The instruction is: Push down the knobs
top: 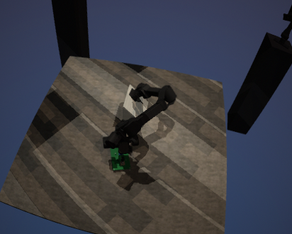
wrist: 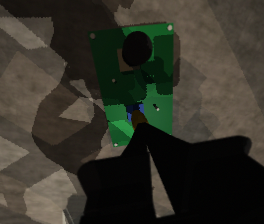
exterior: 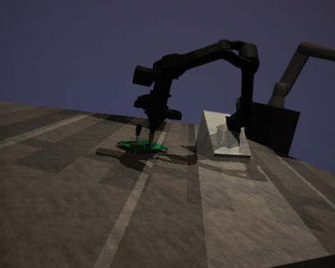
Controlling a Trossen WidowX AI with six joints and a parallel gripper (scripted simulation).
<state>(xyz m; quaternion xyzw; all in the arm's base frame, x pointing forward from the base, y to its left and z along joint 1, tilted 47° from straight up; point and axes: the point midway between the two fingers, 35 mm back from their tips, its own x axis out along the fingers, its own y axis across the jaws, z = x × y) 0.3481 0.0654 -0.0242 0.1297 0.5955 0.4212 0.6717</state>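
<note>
My gripper tip is now 1 cm above the yellow knob. From my gripper tip the other things lie so: black knob: 6 cm ahead, 3 cm to the left, 1 cm above.
</note>
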